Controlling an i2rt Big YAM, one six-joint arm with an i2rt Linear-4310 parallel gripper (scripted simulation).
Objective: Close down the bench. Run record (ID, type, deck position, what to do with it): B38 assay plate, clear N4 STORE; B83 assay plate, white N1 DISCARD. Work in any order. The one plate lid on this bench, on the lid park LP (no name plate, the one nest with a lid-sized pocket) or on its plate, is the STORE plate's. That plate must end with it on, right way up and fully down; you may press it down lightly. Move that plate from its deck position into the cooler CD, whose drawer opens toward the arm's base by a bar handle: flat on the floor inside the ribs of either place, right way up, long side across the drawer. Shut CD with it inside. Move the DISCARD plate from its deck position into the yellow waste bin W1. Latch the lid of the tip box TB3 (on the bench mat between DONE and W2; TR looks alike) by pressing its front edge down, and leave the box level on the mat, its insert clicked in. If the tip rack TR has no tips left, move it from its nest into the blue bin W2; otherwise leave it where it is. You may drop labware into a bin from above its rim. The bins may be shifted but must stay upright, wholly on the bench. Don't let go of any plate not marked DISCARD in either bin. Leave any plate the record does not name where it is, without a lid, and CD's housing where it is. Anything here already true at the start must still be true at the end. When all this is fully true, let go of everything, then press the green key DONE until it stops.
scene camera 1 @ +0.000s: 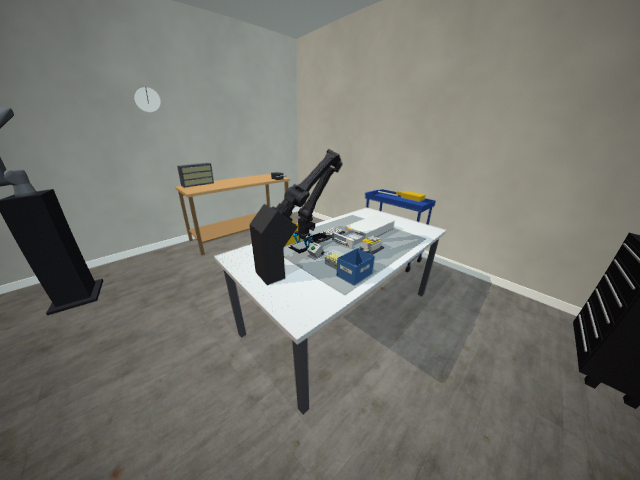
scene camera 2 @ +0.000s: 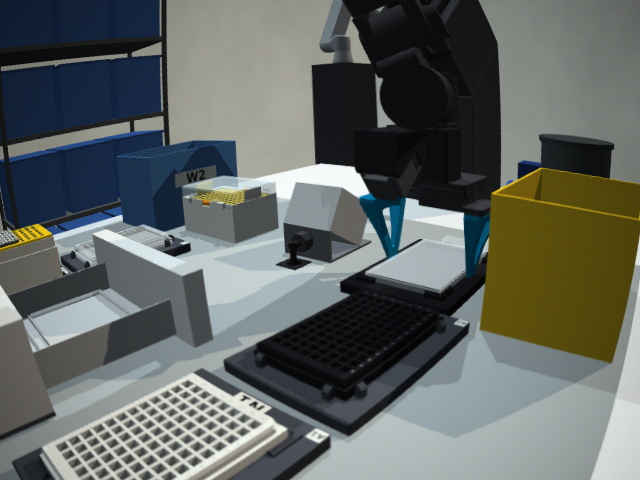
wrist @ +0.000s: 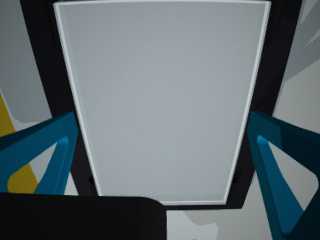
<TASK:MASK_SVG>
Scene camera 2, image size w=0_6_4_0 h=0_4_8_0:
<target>my gripper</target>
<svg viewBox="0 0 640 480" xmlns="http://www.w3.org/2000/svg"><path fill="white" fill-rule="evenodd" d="M360 196L360 205L378 234L387 259L398 254L406 198L397 198L394 202L374 199L371 194ZM390 207L391 240L383 215L383 210ZM415 179L409 192L418 193L419 191L418 205L464 213L466 276L471 278L475 274L483 248L489 238L491 200L480 199L470 204L470 199L472 197L472 189L477 189L480 192L486 190L487 177L461 173L461 179L448 184ZM431 127L445 128L445 125L437 124ZM446 124L446 128L459 128L458 123L449 122L450 124Z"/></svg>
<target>yellow bin W1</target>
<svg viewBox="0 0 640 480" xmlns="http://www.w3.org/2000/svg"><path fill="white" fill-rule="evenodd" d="M491 193L488 257L479 330L612 363L626 311L640 238L640 184L539 168Z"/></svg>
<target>black plate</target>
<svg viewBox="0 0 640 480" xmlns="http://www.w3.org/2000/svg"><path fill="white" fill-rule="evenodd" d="M444 317L438 316L435 309L361 289L322 311L260 341L258 348L254 350L254 355L256 356L258 352L266 357L267 365L319 390L322 390L325 384L334 388L334 397L347 401L355 395L355 386L363 381L366 385L369 385L435 333L438 322L444 320Z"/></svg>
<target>white plate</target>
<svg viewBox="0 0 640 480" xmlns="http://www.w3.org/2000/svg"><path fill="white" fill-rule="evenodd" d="M288 429L275 423L273 418L234 398L196 374L191 373L43 446L43 453L40 454L40 457L54 480L227 480L288 438Z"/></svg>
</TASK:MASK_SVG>
